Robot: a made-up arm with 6 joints. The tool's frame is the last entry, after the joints.
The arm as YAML. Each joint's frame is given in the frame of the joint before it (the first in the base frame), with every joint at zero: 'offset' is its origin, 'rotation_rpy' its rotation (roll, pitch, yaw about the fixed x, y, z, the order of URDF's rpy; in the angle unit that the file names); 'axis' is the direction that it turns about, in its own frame. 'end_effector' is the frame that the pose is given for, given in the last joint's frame.
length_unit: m
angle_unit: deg
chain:
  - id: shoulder
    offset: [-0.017, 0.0, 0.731]
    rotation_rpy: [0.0, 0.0, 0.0]
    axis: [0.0, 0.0, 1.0]
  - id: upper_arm
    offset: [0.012, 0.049, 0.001]
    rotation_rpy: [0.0, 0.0, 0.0]
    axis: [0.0, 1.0, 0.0]
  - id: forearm
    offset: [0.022, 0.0, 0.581]
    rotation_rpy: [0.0, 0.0, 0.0]
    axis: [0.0, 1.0, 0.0]
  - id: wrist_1
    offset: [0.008, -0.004, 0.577]
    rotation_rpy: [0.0, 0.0, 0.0]
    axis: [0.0, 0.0, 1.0]
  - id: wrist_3
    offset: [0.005, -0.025, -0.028]
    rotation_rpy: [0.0, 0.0, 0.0]
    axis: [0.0, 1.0, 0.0]
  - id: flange
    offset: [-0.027, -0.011, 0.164]
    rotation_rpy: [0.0, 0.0, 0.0]
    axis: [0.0, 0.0, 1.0]
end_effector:
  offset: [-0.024, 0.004, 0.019]
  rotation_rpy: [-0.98, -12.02, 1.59]
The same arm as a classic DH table. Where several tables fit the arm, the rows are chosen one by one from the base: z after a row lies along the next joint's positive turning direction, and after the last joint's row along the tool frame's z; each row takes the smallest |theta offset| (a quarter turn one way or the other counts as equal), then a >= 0, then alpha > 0; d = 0 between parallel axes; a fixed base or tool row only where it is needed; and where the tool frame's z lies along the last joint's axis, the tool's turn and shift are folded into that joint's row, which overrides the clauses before.
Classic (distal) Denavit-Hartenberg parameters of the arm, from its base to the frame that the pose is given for. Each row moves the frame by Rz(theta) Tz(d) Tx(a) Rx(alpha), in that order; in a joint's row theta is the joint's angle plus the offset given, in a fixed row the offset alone. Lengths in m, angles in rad.
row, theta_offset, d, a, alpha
base (fixed), 0, 0, -0.017, 0
shoulder, 0, 0.732, 0.012, -1.5708
upper_arm, -1.5329, 0, 0.5814, 0
forearm, 1.5329, 0.045, 0.008, 1.5708
wrist_1, 0, 0.549, 0.005, -1.5708
wrist_3, 0, -0.036, -0.027, 1.5708
flange, 1.5166, 0.0698, 0.0027, -0.2105
tool (fixed), -1.4906, 0.1157, 0, 0

